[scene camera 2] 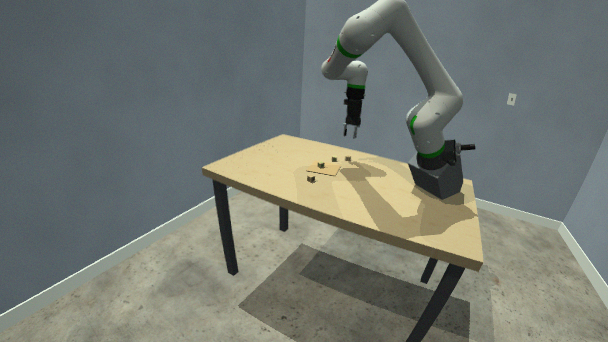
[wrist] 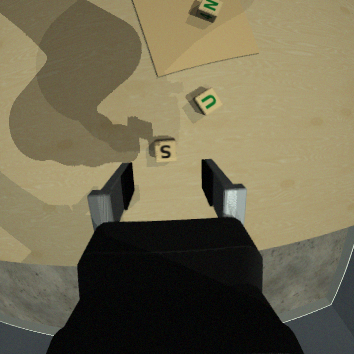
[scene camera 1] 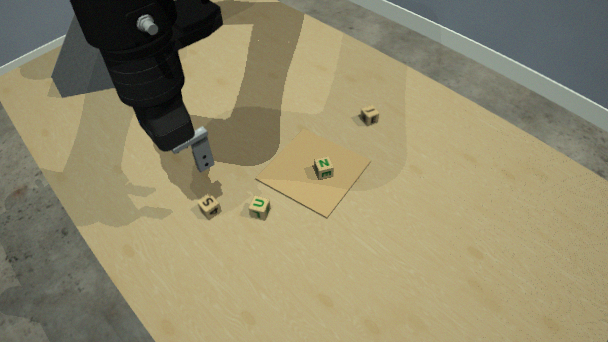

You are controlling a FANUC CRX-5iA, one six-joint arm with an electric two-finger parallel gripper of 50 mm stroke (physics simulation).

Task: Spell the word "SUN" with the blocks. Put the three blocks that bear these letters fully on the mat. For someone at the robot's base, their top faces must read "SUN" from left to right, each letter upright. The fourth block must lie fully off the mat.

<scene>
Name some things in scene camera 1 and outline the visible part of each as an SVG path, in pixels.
My gripper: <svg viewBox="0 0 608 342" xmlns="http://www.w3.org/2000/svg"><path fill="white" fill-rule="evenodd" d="M106 66L120 100L124 104L133 107L140 126L161 151L171 150L176 154L191 145L195 163L200 173L215 165L207 137L207 130L203 126L196 130L193 129L190 115L183 103L181 89L185 83L185 76L178 51L173 51L160 64L138 72L117 72Z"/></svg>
A mat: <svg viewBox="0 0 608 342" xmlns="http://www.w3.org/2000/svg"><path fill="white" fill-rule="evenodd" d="M303 129L255 179L317 214L328 218L370 164L371 160ZM329 156L334 166L333 177L319 180L314 170L314 160Z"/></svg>
</scene>
